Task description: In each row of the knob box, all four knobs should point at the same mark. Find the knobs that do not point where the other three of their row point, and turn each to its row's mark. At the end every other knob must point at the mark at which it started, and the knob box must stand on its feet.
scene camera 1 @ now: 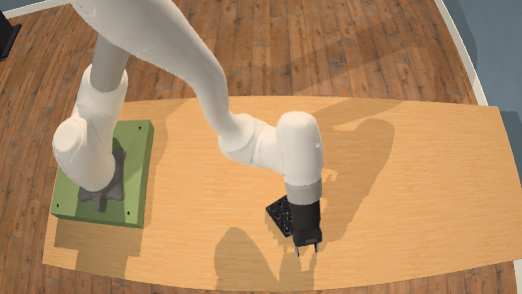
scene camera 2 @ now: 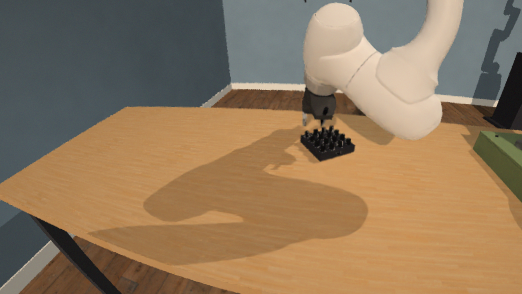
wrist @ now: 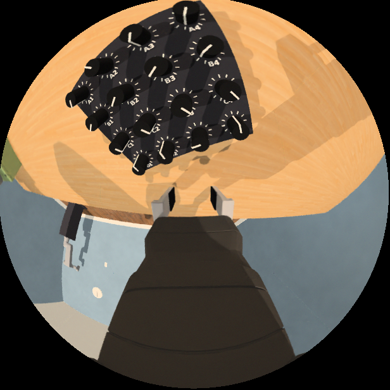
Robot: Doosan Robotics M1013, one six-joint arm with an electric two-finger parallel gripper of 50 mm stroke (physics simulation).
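Pixels of known places: gripper, fingertip midpoint: (scene camera 1: 306,252) (scene camera 2: 312,123); arm's base, origin of the base link: (scene camera 1: 102,175).
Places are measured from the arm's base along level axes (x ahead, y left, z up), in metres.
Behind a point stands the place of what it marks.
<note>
The black knob box (scene camera 1: 278,216) {x 0.555, y -0.159, z -0.028 m} (scene camera 2: 336,153) {x 0.573, y -0.097, z -0.053 m} (wrist: 172,40) sits flat on the table; its feet are hidden. In the wrist view, A2 (wrist: 101,66) points left, while A1 (wrist: 79,96), A3 (wrist: 137,35) and A4 (wrist: 187,11) point roughly downward. Row B's knobs point down or down-left. Row C's pointers lie toward lower right. D3 (wrist: 200,138) has a nearly level line; D1 (wrist: 141,163), D2 (wrist: 166,150) and D4 (wrist: 238,128) show steeper lines. Wide-angle distortion hides exact marks. My gripper (scene camera 1: 307,251) {x 0.626, y -0.274, z -0.054 m} (scene camera 2: 313,125) {x 0.626, y -0.274, z -0.054 m} (wrist: 192,193) is open and empty, above and beside the box's row-D side.
The wooden table (scene camera 1: 430,200) {x 1.071, y -0.178, z -0.065 m} (scene camera 2: 100,155) {x 1.282, y -0.055, z -0.065 m} (wrist: 300,170) bears the box. The green base block (scene camera 1: 135,175) {x 0.129, y -0.008, z -0.003 m} (scene camera 2: 500,162) {x 0.147, y -0.046, z -0.033 m} carries the robot's foot, well apart from the box. The arm covers part of the box in scene camera 1. Arm shadows lie across the table.
</note>
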